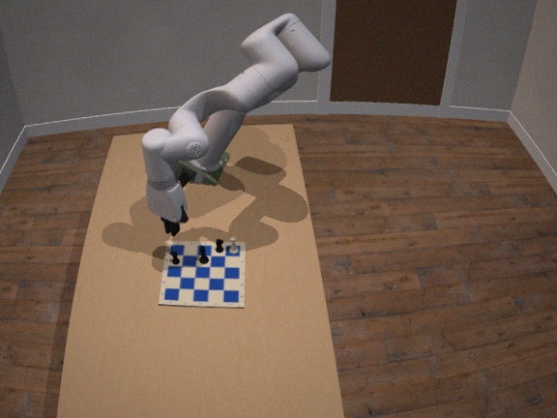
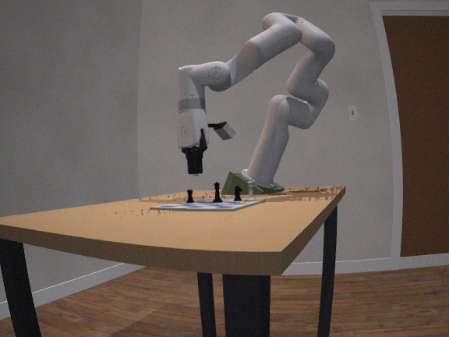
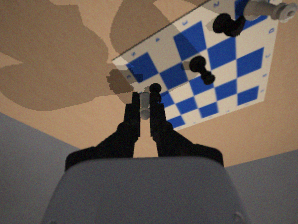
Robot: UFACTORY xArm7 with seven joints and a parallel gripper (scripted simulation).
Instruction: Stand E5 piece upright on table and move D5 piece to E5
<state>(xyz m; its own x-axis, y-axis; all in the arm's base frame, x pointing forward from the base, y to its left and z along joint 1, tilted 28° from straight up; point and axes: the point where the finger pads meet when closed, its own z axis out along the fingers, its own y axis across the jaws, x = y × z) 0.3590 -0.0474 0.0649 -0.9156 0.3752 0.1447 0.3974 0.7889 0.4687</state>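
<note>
Right now the black pawn is 8 cm below my hand, 4 cm ahead of it and 1 cm to the left of it. Also, from my hand: chessboard 10 cm below, 8 cm to the left, 6 cm ahead; then white pawn 1 cm below; then black knight 12 cm to the left, 8 cm below, 2 cm behind.
</note>
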